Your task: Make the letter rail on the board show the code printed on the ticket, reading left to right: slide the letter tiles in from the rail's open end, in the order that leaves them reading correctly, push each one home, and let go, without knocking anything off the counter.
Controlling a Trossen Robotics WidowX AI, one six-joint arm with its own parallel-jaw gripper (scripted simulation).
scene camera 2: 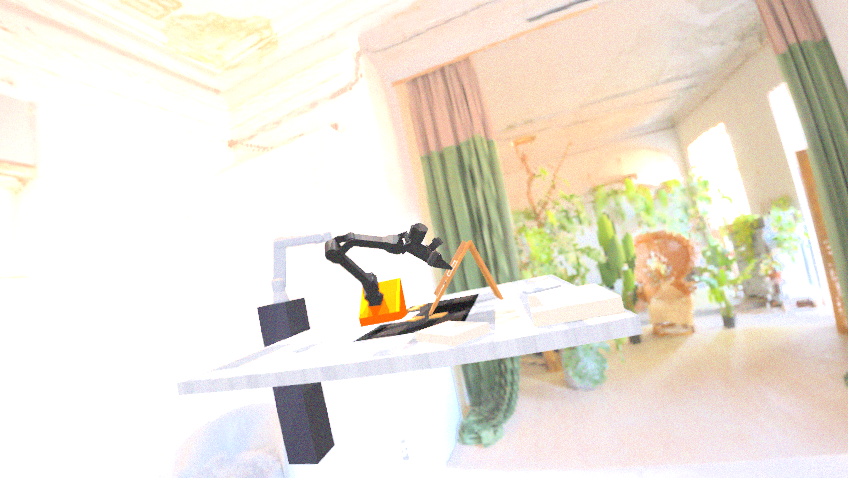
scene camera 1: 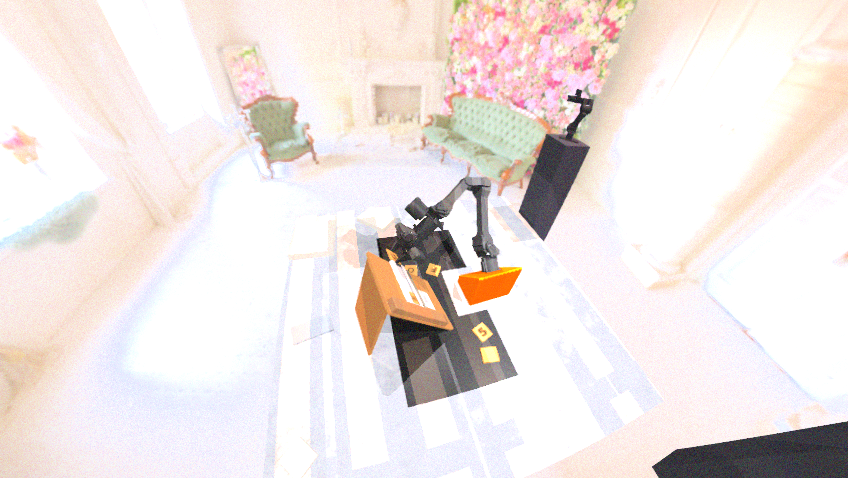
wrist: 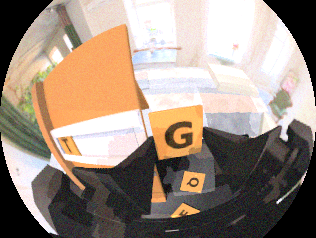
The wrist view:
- my gripper: 178,135
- tile marked g: 178,131, held by my gripper
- orange board: 93,95
